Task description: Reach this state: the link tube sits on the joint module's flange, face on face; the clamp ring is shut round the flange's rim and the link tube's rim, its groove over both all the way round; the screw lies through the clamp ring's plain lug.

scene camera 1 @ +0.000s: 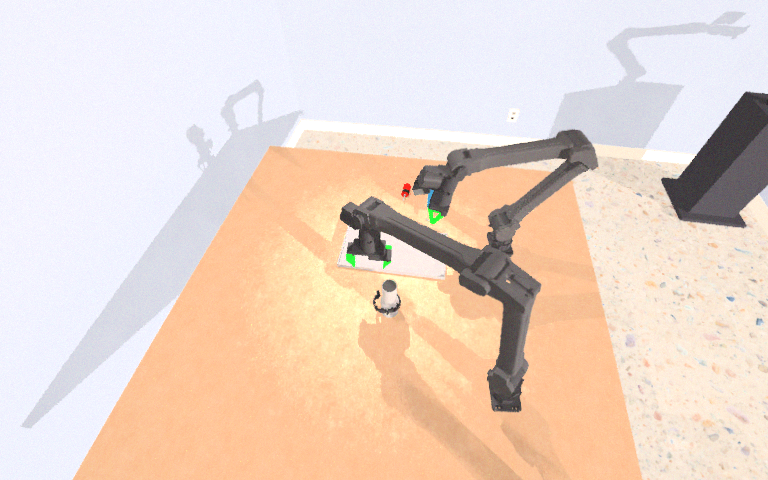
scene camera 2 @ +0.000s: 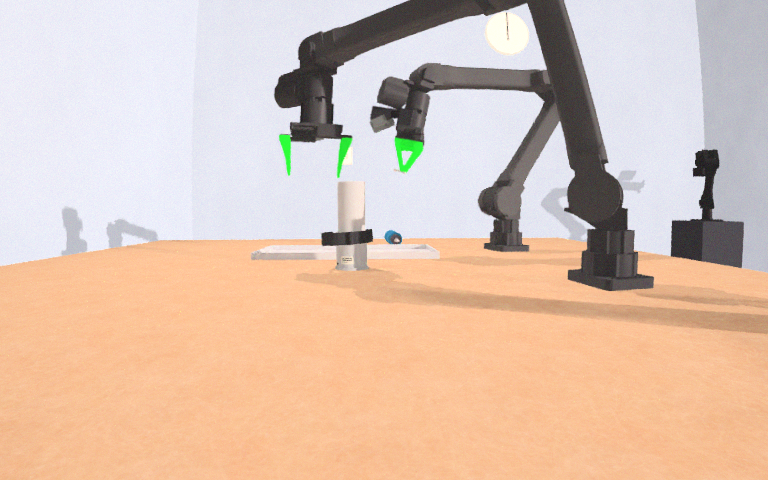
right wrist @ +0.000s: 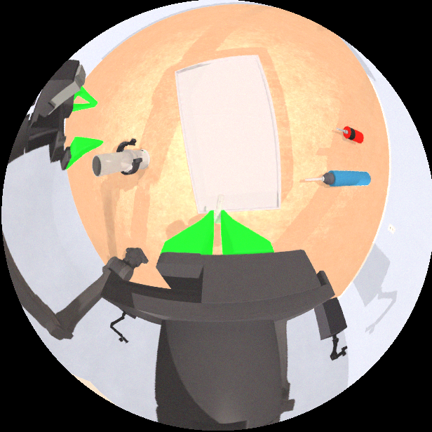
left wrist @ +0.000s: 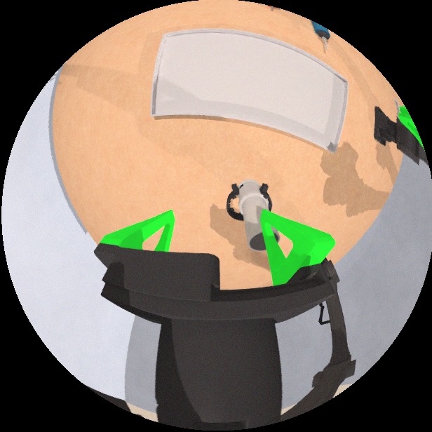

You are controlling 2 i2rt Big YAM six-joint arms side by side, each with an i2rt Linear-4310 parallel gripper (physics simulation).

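Seen in the pictures: left gripper, fingertip midpoint: (scene camera 1: pixel 369 266) (scene camera 2: pixel 313 176); right gripper, fingertip midpoint: (scene camera 1: pixel 432 222) (scene camera 2: pixel 403 172); left arm's base, link origin: (scene camera 1: pixel 503 391) (scene camera 2: pixel 608 283); right arm's base, link origin: (scene camera 1: pixel 499 245) (scene camera 2: pixel 505 249).
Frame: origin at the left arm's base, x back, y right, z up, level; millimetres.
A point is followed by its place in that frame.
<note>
The link tube (scene camera 1: pixel 389 295) @[y 242, x -363, z 142 mm] (scene camera 2: pixel 351 206) @[y 242, x -366, z 115 mm] (left wrist: pixel 254 220) (right wrist: pixel 111 164) stands upright on the joint module (scene camera 2: pixel 352 260) @[y 238, x -365, z 18 mm] (left wrist: pixel 248 187) (right wrist: pixel 145 157), apparently face on face. The black clamp ring (scene camera 1: pixel 376 304) @[y 244, x -408, z 69 mm] (scene camera 2: pixel 346 238) @[y 228, x -376, z 58 mm] (left wrist: pixel 230 207) (right wrist: pixel 132 170) hangs around the joint, its two lugs apart and its gap facing the tray. My left gripper (scene camera 1: pixel 369 264) @[y 329, x -435, z 175 mm] (scene camera 2: pixel 313 175) @[y 329, x -435, z 175 mm] (left wrist: pixel 217 214) (right wrist: pixel 97 122) is open and empty, above and beside the tube's top. My right gripper (scene camera 1: pixel 434 221) @[y 513, x -223, z 199 mm] (scene camera 2: pixel 403 170) @[y 513, x -223, z 199 mm] (right wrist: pixel 217 214) is shut on the pale screw (right wrist: pixel 220 201) (left wrist: pixel 397 105), high and away from the ring.
A white tray (scene camera 1: pixel 416 263) @[y 472, x -268, z 4 mm] (scene camera 2: pixel 402 255) @[y 411, x -244, z 8 mm] (left wrist: pixel 250 80) (right wrist: pixel 230 130) lies beside the joint module. A blue screwdriver (scene camera 2: pixel 391 236) @[y 763, x -214, z 29 mm] (left wrist: pixel 320 28) (right wrist: pixel 350 178) and a red screwdriver (scene camera 1: pixel 406 189) @[y 861, x -314, z 35 mm] (right wrist: pixel 354 134) lie beyond the tray. In scene camera 1 my left arm reaches across between the cameras and the tray.
</note>
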